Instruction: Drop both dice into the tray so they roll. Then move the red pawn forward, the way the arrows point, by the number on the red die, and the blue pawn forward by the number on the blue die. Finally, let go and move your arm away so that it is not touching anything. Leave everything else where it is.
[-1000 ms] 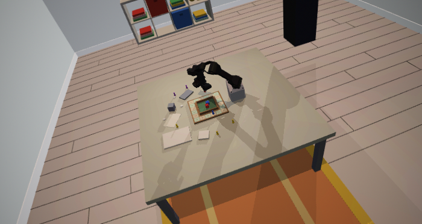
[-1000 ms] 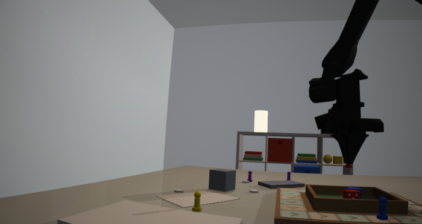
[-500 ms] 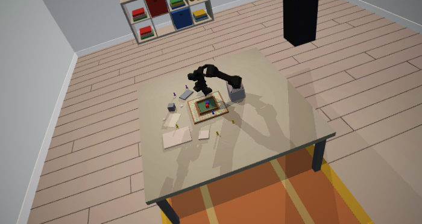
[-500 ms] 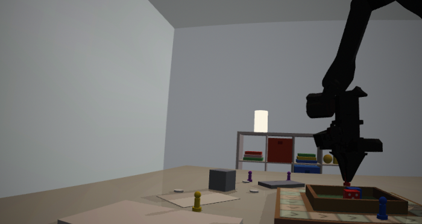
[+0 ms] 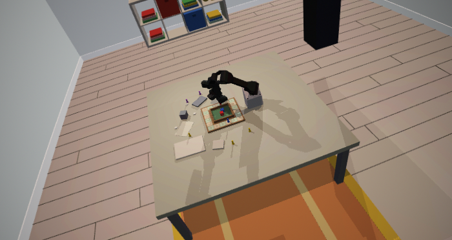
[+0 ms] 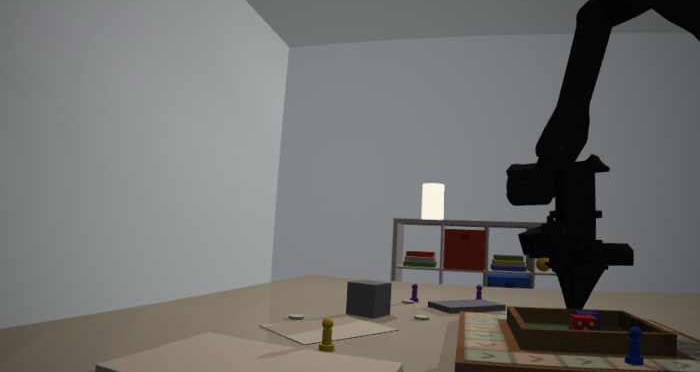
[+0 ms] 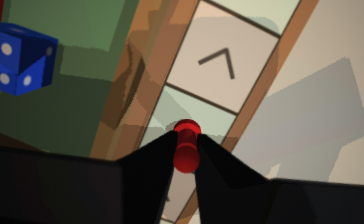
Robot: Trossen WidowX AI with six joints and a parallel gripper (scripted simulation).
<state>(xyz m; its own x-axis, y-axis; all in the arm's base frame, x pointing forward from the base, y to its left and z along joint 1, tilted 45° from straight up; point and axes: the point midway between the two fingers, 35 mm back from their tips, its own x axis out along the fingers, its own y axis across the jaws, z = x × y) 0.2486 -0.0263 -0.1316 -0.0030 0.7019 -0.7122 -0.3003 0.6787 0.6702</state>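
Right now the red pawn is 10 mm above my gripper tip. From my gripper tip the other things lie so: blue pawn 220 mm to the left; then grey slab 150 mm ahead, 140 mm to the right, 20 mm below; then die 20 mm ahead, 130 mm to the left.
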